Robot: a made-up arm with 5 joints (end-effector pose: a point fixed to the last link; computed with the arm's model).
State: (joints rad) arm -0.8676 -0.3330 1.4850 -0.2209 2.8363
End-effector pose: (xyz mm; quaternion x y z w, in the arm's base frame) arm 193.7 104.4 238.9 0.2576 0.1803 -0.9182 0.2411
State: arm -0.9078 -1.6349 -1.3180 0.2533 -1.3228
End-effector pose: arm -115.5 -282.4 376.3 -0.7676 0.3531 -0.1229 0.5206
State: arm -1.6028 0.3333 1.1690 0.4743 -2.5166
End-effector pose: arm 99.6 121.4 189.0 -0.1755 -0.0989 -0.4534 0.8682
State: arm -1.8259 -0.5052 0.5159 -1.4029 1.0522
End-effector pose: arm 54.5 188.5 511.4 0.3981 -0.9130 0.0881 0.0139
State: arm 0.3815 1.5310 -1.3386 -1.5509 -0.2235
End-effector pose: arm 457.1 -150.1 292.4 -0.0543 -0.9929 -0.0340 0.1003
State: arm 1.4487 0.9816 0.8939 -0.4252 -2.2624
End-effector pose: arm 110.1 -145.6 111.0 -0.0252 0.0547 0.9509 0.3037
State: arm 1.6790 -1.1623 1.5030 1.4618 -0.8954
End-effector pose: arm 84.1 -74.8 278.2 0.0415 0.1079 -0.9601 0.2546
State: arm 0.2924 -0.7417 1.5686 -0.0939 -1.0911
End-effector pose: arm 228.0 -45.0 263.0 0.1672 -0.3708 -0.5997 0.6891
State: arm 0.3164 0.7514 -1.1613 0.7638 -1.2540
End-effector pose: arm 470.6 -127.9 440.9 0.2706 -0.5035 -0.5941 0.5660
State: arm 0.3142 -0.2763 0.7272 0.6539 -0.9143
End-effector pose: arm 314.6 -76.3 326.0 0.0736 -0.2189 -0.5800 0.7812
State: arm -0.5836 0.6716 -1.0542 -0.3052 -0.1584
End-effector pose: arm 417.3 204.2 504.8 0.3482 -0.8344 0.0800 0.4197
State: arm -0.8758 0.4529 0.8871 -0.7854 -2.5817
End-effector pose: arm 255.8 180.6 206.6 0.4785 0.0882 -0.6719 0.5585
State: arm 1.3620 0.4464 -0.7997 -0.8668 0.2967
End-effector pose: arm 161.0 -325.0 543.4 -0.7098 -0.6825 -0.0922 0.1481
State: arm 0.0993 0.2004 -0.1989 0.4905 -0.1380
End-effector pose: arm 439.6 -39.7 416.7 0.0224 -0.5131 -0.1223 0.8493
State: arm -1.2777 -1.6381 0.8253 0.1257 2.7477
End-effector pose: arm 117.9 46.8 499.6 0.5897 0.6852 -0.3909 0.1734
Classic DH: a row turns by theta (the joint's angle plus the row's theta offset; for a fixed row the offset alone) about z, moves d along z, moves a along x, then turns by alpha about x. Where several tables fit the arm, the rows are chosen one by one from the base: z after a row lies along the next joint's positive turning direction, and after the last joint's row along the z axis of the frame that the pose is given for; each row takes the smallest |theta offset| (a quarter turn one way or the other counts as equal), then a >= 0, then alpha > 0; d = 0 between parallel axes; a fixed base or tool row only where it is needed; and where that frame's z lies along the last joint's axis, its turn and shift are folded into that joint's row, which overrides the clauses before.
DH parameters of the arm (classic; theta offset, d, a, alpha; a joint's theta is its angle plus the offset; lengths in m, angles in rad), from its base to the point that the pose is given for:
base (fixed): 0 0 0.0979 3.1416
joint 1: 0 -0.2949 0.0386 1.5708
joint 2: -1.3272 0 0.1584 0
joint 3: 1.2889 0 0.1852 0
joint 4: -1.5325 -0.0056 0 1.5708
joint 5: -0.0487 -0.0593 0 0

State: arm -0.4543 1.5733 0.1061 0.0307 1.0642
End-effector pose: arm 254.0 70.0 12.8 0.0193 0.0669 0.6689 0.7401
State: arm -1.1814 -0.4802 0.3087 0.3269 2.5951
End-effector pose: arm 194.6 221.0 478.3 0.4100 0.5045 -0.7275 0.2195
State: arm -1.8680 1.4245 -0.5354 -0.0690 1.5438
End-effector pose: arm -1.8 344.7 96.9 -0.0680 0.3602 -0.9247 0.1028
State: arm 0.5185 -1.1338 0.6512 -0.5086 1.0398
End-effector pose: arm 189.5 -58.7 536.4 -0.6566 -0.6980 0.0669 0.2778
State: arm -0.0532 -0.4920 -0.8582 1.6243 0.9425
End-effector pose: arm 188.4 -0.8 614.5 -0.2464 -0.5513 0.3635 0.7094
